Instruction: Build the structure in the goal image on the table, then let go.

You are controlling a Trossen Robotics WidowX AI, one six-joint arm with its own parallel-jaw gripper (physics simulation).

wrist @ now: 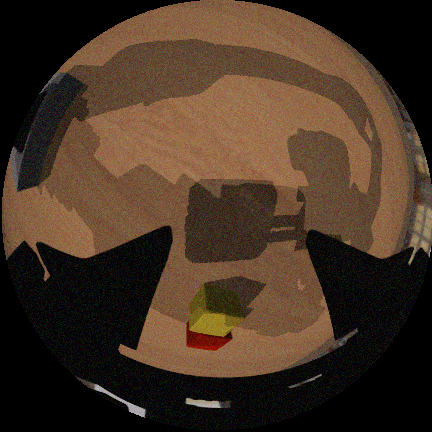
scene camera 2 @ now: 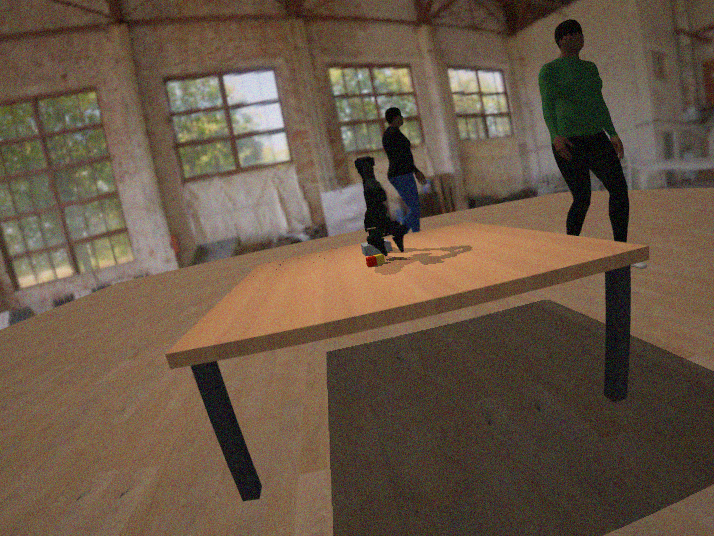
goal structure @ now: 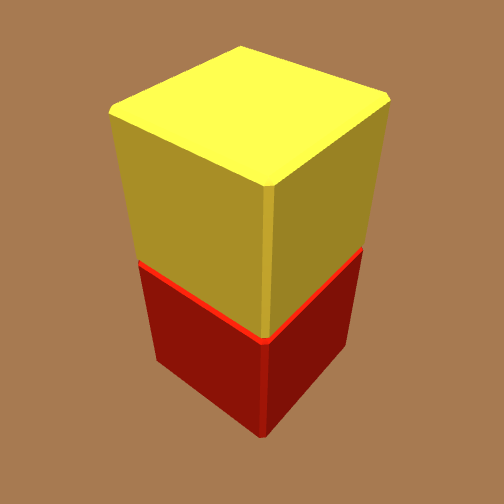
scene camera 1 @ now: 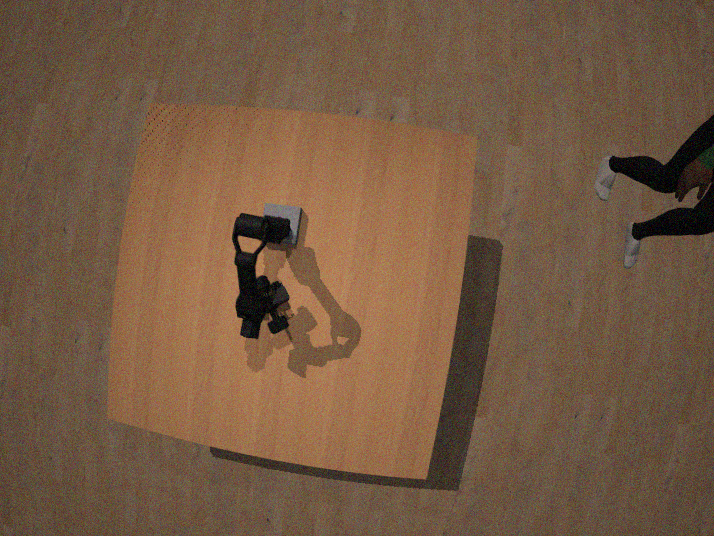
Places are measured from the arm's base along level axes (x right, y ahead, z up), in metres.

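Pixels of known places: gripper, fingertip midpoint: (wrist: pixel 243 235) (scene camera 2: pixel 394 253); arm's base, origin of the base link: (scene camera 1: pixel 279 228).
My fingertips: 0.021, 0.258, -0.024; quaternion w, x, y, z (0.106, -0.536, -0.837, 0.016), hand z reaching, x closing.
Observation:
For each thing: its top centre in the pictures, then the offset to it from my fingertips, as dx, dy, dz. Level surfaces: height alone.
- yellow block, middle of its top: (wrist: pixel 216 325) (scene camera 2: pixel 378 255) +0.072, +0.014, +0.014
- red block, middle of its top: (wrist: pixel 208 343) (scene camera 2: pixel 370 257) +0.107, +0.023, +0.014
- table, its level: dz -0.019
A yellow block (scene camera 2: pixel 380 259) (wrist: pixel 212 324) and a red block (scene camera 2: pixel 370 261) (wrist: pixel 207 342) sit side by side on the table (scene camera 1: pixel 374 403) (scene camera 2: pixel 288 305) (wrist: pixel 225 120), touching or nearly so. The yellow one is partly in shadow. In scene camera 1 I cannot make out either block near the dark arm. My black gripper (scene camera 1: pixel 282 309) (scene camera 2: pixel 393 251) (wrist: pixel 243 235) is open and empty, its fingers wide apart. It points down above the table close to the blocks. In the wrist view both blocks show low between the two fingers, nearer the left one.
The arm's grey base (scene camera 1: pixel 292 213) (scene camera 2: pixel 367 249) (wrist: pixel 50 130) stands on the table behind the blocks in scene camera 2. Arm shadows fall across the tabletop. A person in green (scene camera 2: pixel 573 98) and a person in black (scene camera 2: pixel 399 144) stand beyond the table.

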